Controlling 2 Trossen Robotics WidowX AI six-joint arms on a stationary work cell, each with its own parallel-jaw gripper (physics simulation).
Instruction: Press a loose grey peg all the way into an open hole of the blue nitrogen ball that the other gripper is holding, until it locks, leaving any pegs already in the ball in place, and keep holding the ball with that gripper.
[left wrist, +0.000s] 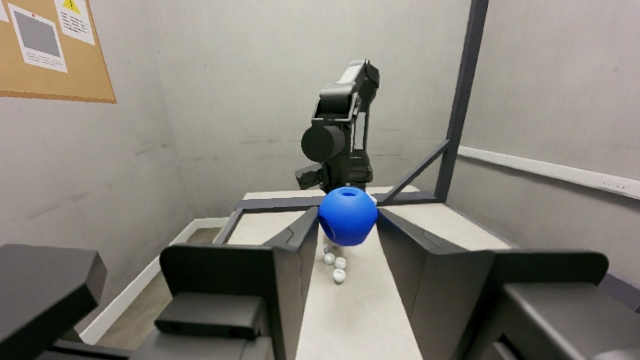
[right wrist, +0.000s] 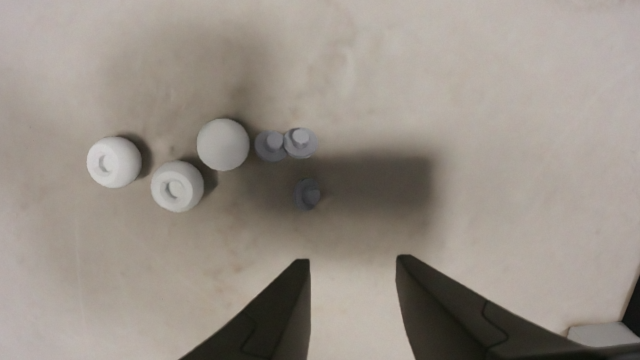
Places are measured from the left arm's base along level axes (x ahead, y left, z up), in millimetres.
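Where they show: left gripper, fingertip midpoint: (left wrist: 347, 213); right gripper, fingertip midpoint: (right wrist: 353, 270).
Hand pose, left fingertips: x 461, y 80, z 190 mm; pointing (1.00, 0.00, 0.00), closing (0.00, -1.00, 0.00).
Observation:
Things, the pixels of their top centre, and the offset from my left fingertips.
- blue nitrogen ball, top centre: (left wrist: 348, 192) 3 mm back, 0 mm left, 16 mm up
- third grey peg, top centre: (right wrist: 306, 198) 263 mm ahead, 9 mm right, 233 mm down
The blue nitrogen ball (left wrist: 348, 217) is held between the fingertips of my left gripper (left wrist: 347, 213), with one hole facing up and another at its lower left. No peg shows in the ball; its far side is hidden. In the right wrist view, two loose grey pegs (right wrist: 271, 145) (right wrist: 300, 143) stand touching side by side on the table, stems up. A third grey peg (right wrist: 306, 194) sits tilted and shaded, nearer the fingers. My right gripper (right wrist: 353, 270) is partly open and empty above the table, its fingertips below and right of the third peg in the view.
Three white balls (right wrist: 114, 162) (right wrist: 177, 186) (right wrist: 223, 144) lie on the table left of the pegs. In the left wrist view, the right arm (left wrist: 342, 102) rises beyond the blue ball. A dark frame post (left wrist: 462, 95) with a diagonal brace stands at the right.

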